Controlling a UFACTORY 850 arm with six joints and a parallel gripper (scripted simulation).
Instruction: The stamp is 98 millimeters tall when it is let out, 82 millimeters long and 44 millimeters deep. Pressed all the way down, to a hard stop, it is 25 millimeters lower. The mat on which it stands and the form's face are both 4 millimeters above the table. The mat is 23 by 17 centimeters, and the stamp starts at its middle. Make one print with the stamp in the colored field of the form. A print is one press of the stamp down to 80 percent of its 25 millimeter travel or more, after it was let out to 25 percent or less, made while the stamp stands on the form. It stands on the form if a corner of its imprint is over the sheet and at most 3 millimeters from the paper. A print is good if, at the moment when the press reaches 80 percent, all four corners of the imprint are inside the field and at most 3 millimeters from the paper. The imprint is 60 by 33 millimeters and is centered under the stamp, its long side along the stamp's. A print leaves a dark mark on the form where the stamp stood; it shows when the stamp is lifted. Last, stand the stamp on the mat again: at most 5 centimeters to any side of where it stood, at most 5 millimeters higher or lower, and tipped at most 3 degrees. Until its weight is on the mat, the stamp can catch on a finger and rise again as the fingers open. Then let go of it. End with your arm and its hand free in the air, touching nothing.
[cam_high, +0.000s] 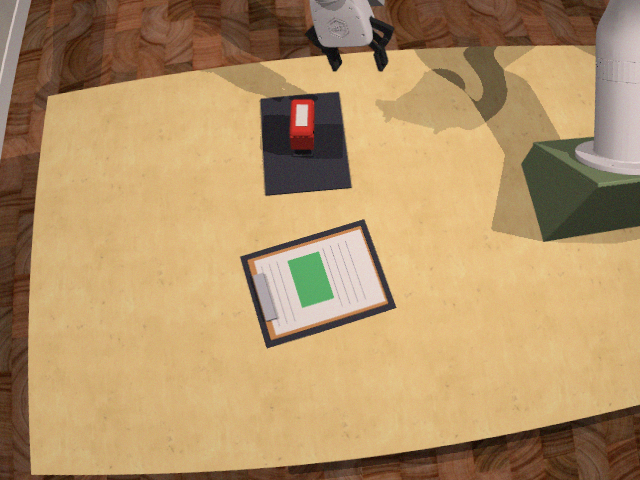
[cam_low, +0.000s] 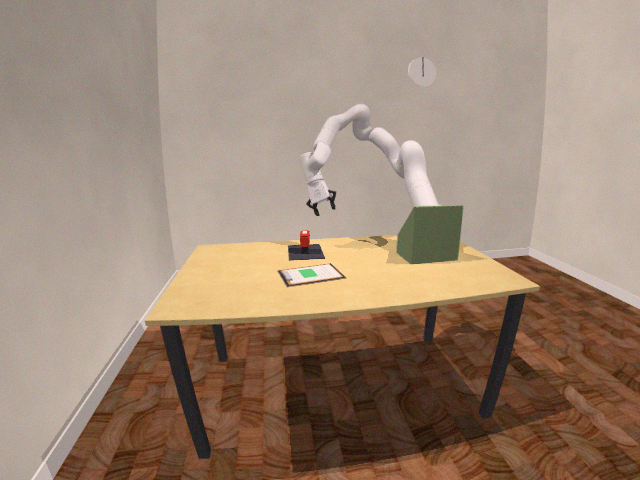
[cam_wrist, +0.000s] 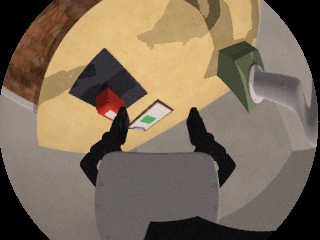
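The red stamp is 15 cm below my hand, 11 cm ahead of it and 4 cm to the left of it. The rest, counted from my hand: mat: 20 cm below, 11 cm ahead, 4 cm to the left; then form: 35 cm to the left, 19 cm below, 12 cm ahead.
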